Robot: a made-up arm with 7 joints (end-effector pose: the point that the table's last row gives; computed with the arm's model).
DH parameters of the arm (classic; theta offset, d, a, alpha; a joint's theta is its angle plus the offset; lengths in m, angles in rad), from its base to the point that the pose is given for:
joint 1: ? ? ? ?
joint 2: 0 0 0 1.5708
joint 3: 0 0.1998 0.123 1.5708
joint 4: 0 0 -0.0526 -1.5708
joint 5: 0 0.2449 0 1.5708
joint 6: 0 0 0.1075 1.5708
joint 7: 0 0 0 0
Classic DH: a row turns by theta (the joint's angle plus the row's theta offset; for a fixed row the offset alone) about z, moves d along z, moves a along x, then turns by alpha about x.
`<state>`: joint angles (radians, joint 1 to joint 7).
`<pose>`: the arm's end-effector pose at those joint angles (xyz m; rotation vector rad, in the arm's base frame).
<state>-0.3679 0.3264 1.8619 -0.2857 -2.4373 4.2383 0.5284</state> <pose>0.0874 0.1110 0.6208 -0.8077 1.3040 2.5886</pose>
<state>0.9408 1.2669 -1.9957 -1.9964 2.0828 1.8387 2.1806</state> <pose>0.3418 -0.2197 0.4966 0.2395 2.0392 0.0765</pose>
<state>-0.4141 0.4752 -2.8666 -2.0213 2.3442 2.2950 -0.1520</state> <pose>-0.3386 0.0786 0.5122 -0.8441 -1.1010 2.1414</pose>
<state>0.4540 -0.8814 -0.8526 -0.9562 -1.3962 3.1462 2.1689</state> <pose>-0.0627 -0.1890 0.7265 0.0473 0.8621 -2.3380</pose>
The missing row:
joint 1: 0 0.2682 0 -1.5708
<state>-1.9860 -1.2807 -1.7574 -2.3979 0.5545 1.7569 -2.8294</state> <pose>-0.3625 0.1752 0.1820 1.1303 -0.4472 0.6837</pose>
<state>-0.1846 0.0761 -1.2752 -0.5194 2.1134 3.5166 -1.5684</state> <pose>-0.0320 -0.2376 0.6471 0.2199 -0.8937 1.9862</pose>
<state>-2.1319 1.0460 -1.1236 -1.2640 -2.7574 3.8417 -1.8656</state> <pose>-0.3637 -0.0995 0.2482 -1.1659 -2.0335 -0.0218</pose>
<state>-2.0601 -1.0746 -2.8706 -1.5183 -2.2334 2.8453 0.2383</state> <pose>0.0021 0.3977 0.0458 0.1278 2.7011 0.9516</pose>
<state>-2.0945 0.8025 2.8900 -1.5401 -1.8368 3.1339 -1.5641</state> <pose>0.0418 0.0901 0.7040 -0.2552 0.7424 0.6448</pose>
